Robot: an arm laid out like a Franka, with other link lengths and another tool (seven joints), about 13 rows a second.
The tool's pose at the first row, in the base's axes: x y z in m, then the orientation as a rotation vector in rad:
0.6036 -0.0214 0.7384 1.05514 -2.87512 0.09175
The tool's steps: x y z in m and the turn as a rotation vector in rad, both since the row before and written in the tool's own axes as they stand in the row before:
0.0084 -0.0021 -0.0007 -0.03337 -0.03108 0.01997
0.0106 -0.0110 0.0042 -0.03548 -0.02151 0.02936
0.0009 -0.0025 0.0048 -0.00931 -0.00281 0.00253
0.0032 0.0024 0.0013 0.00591 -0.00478 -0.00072
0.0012 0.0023 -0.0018 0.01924 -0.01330 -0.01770
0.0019 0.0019 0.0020 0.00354 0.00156 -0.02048
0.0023 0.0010 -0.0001 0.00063 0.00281 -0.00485
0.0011 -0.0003 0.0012 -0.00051 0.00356 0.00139
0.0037 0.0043 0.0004 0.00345 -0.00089 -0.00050
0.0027 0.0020 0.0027 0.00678 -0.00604 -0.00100
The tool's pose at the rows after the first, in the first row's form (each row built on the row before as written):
0.5986 -0.0283 0.7399 1.03135 -2.90447 0.02871
0.5971 -0.0437 0.7363 0.98973 -2.92804 -0.03266
0.5976 -0.0462 0.7315 0.98550 -2.92890 -0.04758
0.5935 -0.0462 0.7304 0.98864 -2.93472 -0.04139
0.5912 -0.0451 0.7323 1.02094 -2.94396 -0.02046
0.5885 -0.0448 0.7304 1.05106 -2.93319 -0.01486
0.5861 -0.0455 0.7306 1.05740 -2.92836 -0.01255
0.5854 -0.0464 0.7294 1.05421 -2.92577 -0.01137
0.5798 -0.0454 0.7292 1.05568 -2.92739 -0.00681
0.5764 -0.0456 0.7266 1.05993 -2.93435 -0.00010

